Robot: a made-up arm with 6 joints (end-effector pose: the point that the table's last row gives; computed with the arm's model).
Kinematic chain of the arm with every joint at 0, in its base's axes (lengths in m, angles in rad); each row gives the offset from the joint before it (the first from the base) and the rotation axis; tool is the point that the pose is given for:
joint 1: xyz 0 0 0.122 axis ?
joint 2: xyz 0 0.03 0 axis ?
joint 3: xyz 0 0 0.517 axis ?
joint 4: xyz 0 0 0.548 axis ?
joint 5: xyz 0 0 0 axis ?
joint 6: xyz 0 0 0.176 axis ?
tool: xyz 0 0 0
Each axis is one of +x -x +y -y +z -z.
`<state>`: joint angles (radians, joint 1 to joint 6).
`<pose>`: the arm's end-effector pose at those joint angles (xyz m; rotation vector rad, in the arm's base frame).
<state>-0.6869 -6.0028 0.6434 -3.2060 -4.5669 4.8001</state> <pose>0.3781 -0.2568 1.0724 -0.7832 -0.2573 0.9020</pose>
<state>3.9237 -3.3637 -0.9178 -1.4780 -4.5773 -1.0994</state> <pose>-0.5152 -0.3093 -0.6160 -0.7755 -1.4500 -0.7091</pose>
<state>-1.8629 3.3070 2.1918 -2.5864 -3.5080 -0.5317</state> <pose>0.1104 0.3783 -0.1542 2.4136 -1.0950 -0.1807</pose>
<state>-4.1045 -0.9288 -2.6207 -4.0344 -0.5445 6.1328</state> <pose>0.1419 -0.1321 -0.2323 0.0090 2.7999 0.3878</pose>
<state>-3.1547 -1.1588 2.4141 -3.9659 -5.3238 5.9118</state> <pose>-0.1147 -0.1343 0.6234 0.7919 -0.1452 -0.7336</pose>
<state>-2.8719 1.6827 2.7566 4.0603 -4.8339 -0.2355</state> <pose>-0.0233 0.1065 -0.1914 0.4176 -2.6608 -1.3004</pose>
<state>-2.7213 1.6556 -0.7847 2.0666 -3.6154 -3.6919</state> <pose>-0.6801 -0.4142 0.3595 -2.4990 0.3935 -1.6300</pose>
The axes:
joint 1: +z
joint 2: +y
joint 3: +y
joint 4: +z
joint 5: +y
joint 6: +z

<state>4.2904 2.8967 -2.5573 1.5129 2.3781 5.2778</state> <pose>0.0268 -0.3103 0.0149 -0.4564 2.3175 -0.3257</pose>
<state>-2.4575 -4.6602 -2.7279 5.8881 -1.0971 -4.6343</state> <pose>0.1423 -0.0005 0.2481 -2.0259 1.0586 -0.9282</pose>
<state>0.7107 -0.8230 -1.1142 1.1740 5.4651 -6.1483</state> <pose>-0.6890 -0.7098 0.1878 0.1522 2.6453 -1.5062</pose>
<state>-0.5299 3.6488 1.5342 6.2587 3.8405 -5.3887</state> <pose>-0.5622 0.3673 -0.2434 1.8117 2.0658 0.1277</pose>
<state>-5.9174 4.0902 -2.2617 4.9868 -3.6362 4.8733</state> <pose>-0.0247 -0.0635 -0.3014 0.7435 -1.2938 0.5210</pose>
